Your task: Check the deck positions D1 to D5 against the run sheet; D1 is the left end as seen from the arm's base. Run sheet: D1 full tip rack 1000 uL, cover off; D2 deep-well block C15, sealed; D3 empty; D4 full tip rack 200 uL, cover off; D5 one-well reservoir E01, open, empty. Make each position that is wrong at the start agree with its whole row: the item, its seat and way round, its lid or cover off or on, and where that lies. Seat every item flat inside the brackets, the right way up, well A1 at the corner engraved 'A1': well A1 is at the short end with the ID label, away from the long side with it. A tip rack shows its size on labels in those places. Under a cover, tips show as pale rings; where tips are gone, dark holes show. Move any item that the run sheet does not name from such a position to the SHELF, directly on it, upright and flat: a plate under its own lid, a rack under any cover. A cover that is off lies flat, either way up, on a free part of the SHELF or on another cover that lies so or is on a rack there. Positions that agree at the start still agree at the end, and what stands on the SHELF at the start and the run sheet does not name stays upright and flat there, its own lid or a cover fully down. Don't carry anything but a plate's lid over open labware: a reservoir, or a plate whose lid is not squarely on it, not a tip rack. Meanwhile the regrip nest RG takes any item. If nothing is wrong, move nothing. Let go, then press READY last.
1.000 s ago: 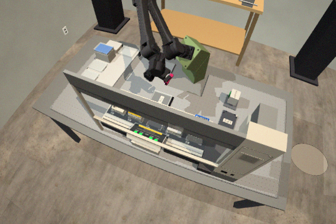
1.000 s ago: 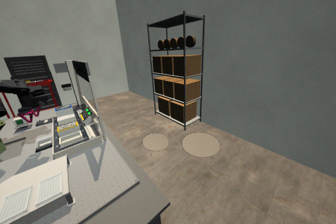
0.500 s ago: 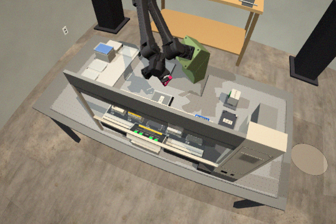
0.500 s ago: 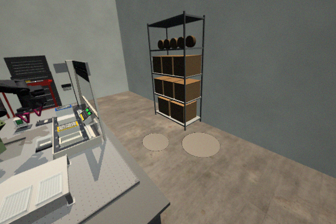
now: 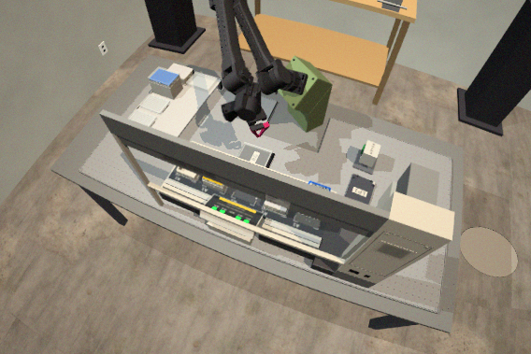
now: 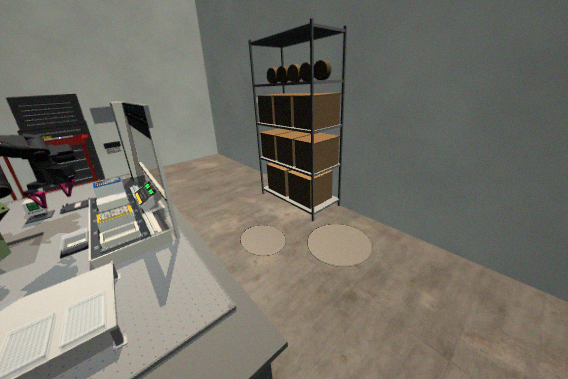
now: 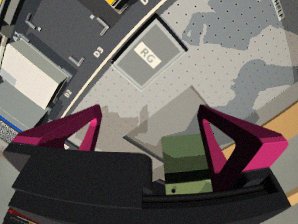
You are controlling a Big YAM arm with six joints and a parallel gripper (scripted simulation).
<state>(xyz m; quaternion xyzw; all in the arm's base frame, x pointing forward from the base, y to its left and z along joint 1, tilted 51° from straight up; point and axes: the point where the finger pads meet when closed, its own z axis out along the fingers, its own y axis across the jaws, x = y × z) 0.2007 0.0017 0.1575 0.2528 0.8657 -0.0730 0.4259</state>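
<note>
Now: hand 19 cm above the clear tip-rack cover. The rest, counted from my hand: yellow-labelled tip rack 17 cm ahead, 11 cm below, 7 cm to the right; one-well reservoir 20 cm to the right, 16 cm ahead, 15 cm below; black regrip nest 21 cm below.
</note>
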